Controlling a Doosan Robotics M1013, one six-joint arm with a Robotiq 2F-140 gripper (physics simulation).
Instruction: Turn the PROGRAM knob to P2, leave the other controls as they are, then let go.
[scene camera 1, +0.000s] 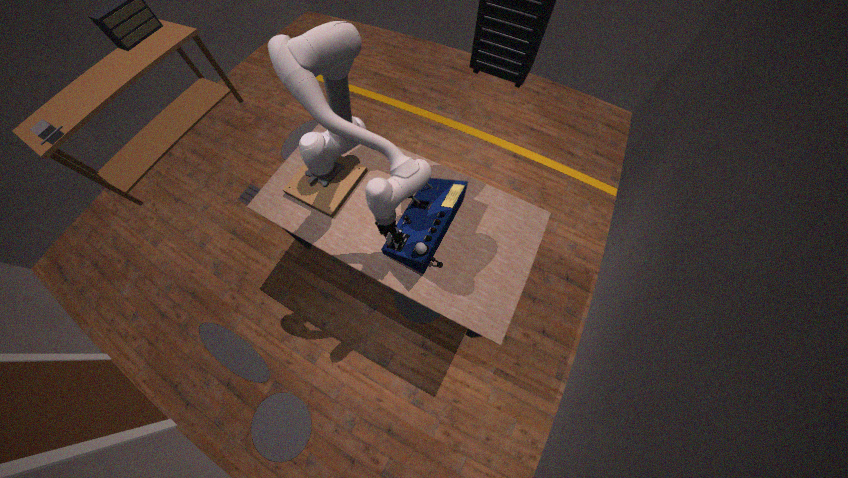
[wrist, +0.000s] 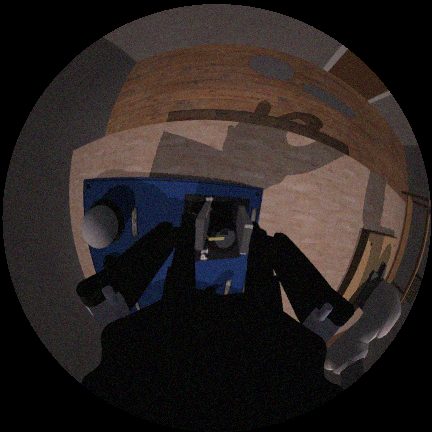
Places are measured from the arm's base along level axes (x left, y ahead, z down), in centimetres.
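Pixels of known places: gripper, fingertip midpoint: (scene camera 1: 393, 243) (wrist: 223, 214); arm's base at its link origin: (scene camera 1: 325, 170) (wrist: 368, 289).
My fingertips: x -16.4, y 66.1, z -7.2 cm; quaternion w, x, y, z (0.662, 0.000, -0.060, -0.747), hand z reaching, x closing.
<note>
Ahead of a thing's pixels: the offset from my fingertips to its top centre. "*": to the spot under its first point. Level surfaces: height alone.
The PROGRAM knob @(dx +2.6, dy -1.0, dz -2.0 cm) (wrist: 225, 238), round and dark with a yellow pointer line, sits on a black plate @(* dx -0.8, dy +4.3, dz -0.4 cm) (wrist: 192, 201) of the blue control panel (scene camera 1: 422, 216) (wrist: 162, 192). My gripper (scene camera 1: 396, 240) (wrist: 223, 214) is over that corner of the panel, shut on the knob, with one grey finger pad on each side. In the wrist view the yellow line points left, toward the left pad. A white label beginning with P shows partly below that pad; its number is not readable. The plate's marking straight left of the knob is hidden by the pad. In the scene view the gripper hides the knob.
A white ball-shaped knob @(* dx +2.4, dy +14.7, dz -10.6 cm) (scene camera 1: 420, 248) (wrist: 100, 226) stands on the panel near the gripper. Several small black controls and a yellow label @(* dx +36.8, dy +11.5, dz -6.2 cm) (scene camera 1: 453, 195) are farther along it. A wooden board (scene camera 1: 347, 192) (wrist: 369, 250) lies by the arm's base on the table @(dz +11.1 cm) (scene camera 1: 516, 237).
</note>
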